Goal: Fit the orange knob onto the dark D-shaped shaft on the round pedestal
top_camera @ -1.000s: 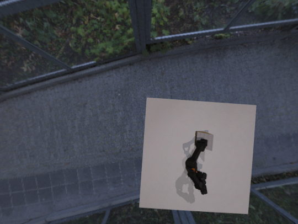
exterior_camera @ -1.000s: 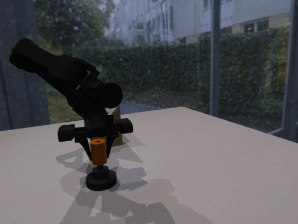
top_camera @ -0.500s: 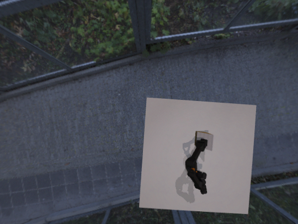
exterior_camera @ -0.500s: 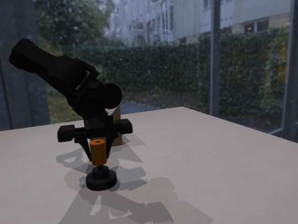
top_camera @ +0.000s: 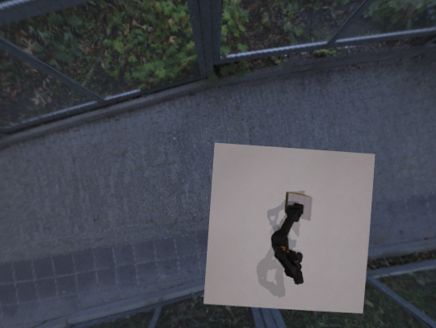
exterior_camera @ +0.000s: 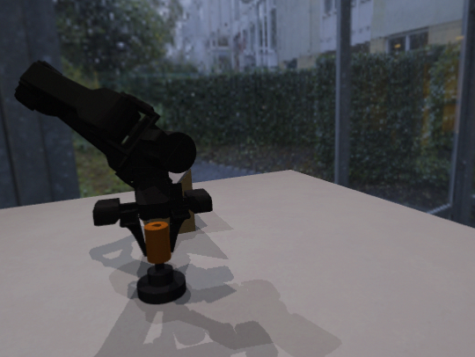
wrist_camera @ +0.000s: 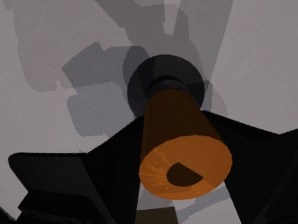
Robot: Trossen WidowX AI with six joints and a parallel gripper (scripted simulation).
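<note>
Right now the orange knob is 20 mm above my gripper tip. Also, from my gripper tip: dark round pedestal (40 mm below).
</note>
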